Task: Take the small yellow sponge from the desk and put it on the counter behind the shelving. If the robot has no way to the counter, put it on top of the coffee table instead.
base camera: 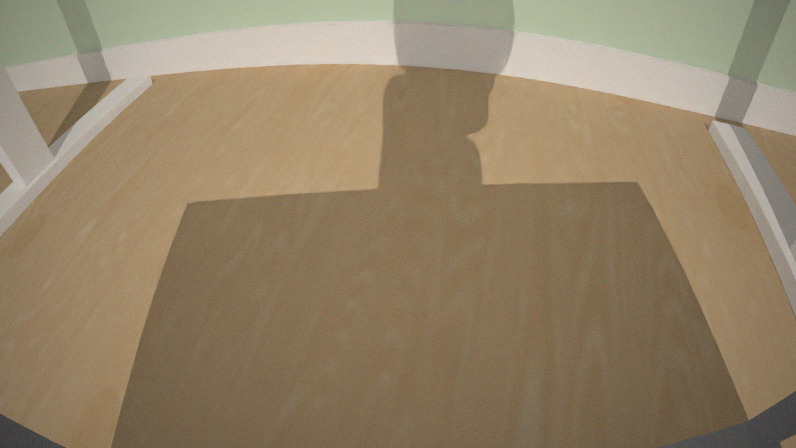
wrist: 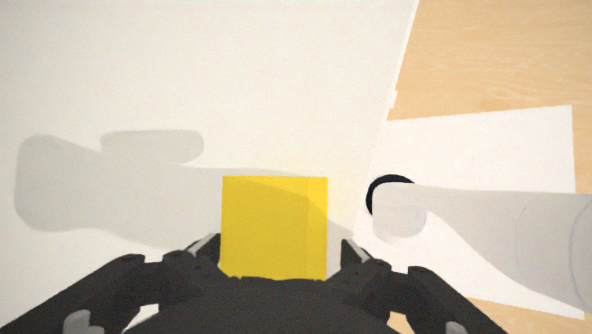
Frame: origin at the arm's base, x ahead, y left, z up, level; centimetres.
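Where they show: gripper, fingertip midpoint: (wrist: 281,249).
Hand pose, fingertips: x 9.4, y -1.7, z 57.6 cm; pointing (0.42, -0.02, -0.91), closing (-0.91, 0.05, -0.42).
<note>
After its pixels a point has its place.
The yellow sponge (wrist: 273,225) {x 8.8, y -3.9, z 59.9 cm} lies on the white desk top (wrist: 225,75) {x 16.8, y -16.7, z 55.4 cm}, close to the desk's right edge in the wrist view. My gripper (wrist: 281,249) {x 9.4, y -1.7, z 57.6 cm} is open, with one finger to the left and one to the right of the sponge in the picture. The sponge's lower end is hidden behind the gripper body. Whether the fingertips are down at the sponge's height is hard to tell. The counter, the shelving and the coffee table do not show in either view.
In the base camera view, white desk legs with floor bars stand at left (base camera: 83,130) and right (base camera: 749,183). A green wall (base camera: 250,13) {x 94.6, y 27.6, z -27.6 cm} with a white baseboard (base camera: 250,47) {x 93.5, y 28.6, z -34.9 cm} is ahead. In the wrist view, the white robot base (wrist: 475,150) {x -20.7, y -14.7, z -1.4 cm} and arm (wrist: 500,230) {x -7.1, y -2.2, z 46.0 cm} are right of the desk.
</note>
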